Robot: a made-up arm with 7 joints.
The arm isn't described. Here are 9 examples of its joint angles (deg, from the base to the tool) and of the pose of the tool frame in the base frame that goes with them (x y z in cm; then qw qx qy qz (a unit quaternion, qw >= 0)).
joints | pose
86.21 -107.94 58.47 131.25 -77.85 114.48 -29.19 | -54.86 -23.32 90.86 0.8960 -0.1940 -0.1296 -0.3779
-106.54 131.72 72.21 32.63 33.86 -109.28 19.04 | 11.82 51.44 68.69 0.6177 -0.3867 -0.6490 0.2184
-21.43 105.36 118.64 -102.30 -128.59 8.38 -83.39 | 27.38 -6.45 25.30 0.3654 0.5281 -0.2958 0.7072
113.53 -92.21 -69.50 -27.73 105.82 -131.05 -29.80 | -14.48 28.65 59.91 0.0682 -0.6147 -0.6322 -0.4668
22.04 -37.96 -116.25 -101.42 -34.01 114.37 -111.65 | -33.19 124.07 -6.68 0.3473 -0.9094 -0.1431 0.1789
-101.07 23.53 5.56 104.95 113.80 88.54 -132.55 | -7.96 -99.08 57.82 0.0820 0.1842 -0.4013 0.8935
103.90 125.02 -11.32 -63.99 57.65 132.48 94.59 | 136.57 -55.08 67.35 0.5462 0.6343 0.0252 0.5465
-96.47 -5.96 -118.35 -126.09 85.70 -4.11 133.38 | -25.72 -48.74 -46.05 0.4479 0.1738 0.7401 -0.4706
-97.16 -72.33 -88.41 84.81 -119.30 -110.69 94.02 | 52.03 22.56 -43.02 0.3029 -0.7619 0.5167 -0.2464
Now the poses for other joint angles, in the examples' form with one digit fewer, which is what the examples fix.
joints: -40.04 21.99 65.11 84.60 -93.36 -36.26 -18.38
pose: -3.0 -90.6 -39.8 0.671 0.182 0.123 -0.709
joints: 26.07 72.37 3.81 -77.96 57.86 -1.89 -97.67
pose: 57.4 8.4 -4.9 0.583 0.590 -0.558 0.013
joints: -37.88 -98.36 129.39 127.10 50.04 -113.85 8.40
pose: 65.6 45.8 64.6 0.639 -0.740 0.034 -0.207
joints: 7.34 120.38 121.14 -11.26 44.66 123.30 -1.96
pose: 7.2 -39.6 -55.0 0.290 0.788 0.394 -0.375
